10 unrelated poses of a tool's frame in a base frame.
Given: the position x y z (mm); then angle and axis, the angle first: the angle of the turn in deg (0 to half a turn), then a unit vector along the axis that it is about.
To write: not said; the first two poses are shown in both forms.
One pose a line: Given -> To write
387 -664 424 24.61 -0.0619 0.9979 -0.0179 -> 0.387 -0.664 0.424 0.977 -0.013 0.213 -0.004
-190 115 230 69.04 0.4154 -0.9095 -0.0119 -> -0.190 0.115 0.230 0.824 0.235 -0.515 -0.007
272 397 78 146.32 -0.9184 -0.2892 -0.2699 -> 0.272 0.397 0.078 0.290 -0.879 -0.277 -0.258
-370 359 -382 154.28 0.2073 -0.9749 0.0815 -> -0.370 0.359 -0.382 0.223 0.202 -0.950 0.079
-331 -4 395 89.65 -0.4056 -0.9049 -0.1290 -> -0.331 -0.004 0.395 0.709 -0.286 -0.638 -0.091
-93 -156 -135 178.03 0.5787 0.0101 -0.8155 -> -0.093 -0.156 -0.135 0.017 0.579 0.010 -0.815
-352 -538 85 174.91 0.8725 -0.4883 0.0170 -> -0.352 -0.538 0.085 0.044 0.872 -0.488 0.017
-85 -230 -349 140.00 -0.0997 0.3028 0.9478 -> -0.085 -0.230 -0.349 0.342 -0.094 0.285 0.891
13 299 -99 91.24 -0.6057 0.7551 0.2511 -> 0.013 0.299 -0.099 0.699 -0.433 0.540 0.179
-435 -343 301 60.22 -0.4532 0.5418 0.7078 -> -0.435 -0.343 0.301 0.865 -0.227 0.272 0.355
